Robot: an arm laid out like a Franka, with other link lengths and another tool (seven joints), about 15 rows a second.
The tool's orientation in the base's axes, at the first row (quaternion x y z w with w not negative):
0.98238, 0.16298, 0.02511, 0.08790
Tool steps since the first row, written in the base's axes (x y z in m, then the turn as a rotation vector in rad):
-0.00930, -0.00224, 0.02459, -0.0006, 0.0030, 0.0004
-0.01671, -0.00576, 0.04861, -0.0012, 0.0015, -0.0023
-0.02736, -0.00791, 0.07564, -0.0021, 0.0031, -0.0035
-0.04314, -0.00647, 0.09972, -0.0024, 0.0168, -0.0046
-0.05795, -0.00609, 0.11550, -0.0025, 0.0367, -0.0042
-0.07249, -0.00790, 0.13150, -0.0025, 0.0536, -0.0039
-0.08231, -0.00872, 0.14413, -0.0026, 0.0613, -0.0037
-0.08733, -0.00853, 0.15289, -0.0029, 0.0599, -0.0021
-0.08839, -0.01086, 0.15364, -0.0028, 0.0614, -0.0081
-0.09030, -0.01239, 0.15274, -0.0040, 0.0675, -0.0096
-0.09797, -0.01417, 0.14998, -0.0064, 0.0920, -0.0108
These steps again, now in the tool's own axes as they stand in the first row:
-0.00901, 0.00360, -0.02454, 0.0004, -0.0029, -0.0009
-0.01667, 0.00888, -0.04815, -0.0007, -0.0022, 0.0019
-0.02688, 0.01241, -0.07521, -0.0011, -0.0042, 0.0028
-0.04083, 0.01044, -0.10035, 0.0031, -0.0172, 0.0016
-0.05439, 0.00826, -0.11709, 0.0095, -0.0357, -0.0021
-0.06839, 0.00825, -0.13366, 0.0150, -0.0514, -0.0052
-0.07768, 0.00820, -0.14671, 0.0174, -0.0586, -0.0066
-0.08219, 0.00802, -0.15574, 0.0167, -0.0571, -0.0080
-0.08393, 0.00999, -0.15618, 0.0171, -0.0595, -0.0024
-0.08625, 0.01065, -0.15519, 0.0179, -0.0659, -0.0020
-0.09414, 0.00939, -0.15278, 0.0236, -0.0897, -0.0050

